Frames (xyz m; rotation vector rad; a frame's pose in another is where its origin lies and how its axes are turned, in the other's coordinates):
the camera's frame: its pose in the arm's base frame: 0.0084 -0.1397 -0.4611 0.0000 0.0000 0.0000
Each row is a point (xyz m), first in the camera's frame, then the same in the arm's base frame.
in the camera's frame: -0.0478 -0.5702 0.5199
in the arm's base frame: -0.0394 -0.7099 0.0588
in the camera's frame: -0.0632 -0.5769 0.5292
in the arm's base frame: -0.0548 -0.7166 0.0681
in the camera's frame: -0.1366 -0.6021 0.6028
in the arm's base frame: -0.1282 -0.7418 0.1417
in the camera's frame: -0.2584 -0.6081 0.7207
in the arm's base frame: -0.2500 -0.7478 0.2596
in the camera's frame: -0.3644 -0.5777 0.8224
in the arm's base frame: -0.3560 -0.7174 0.3613
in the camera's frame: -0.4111 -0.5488 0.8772
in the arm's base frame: -0.4027 -0.6885 0.4161
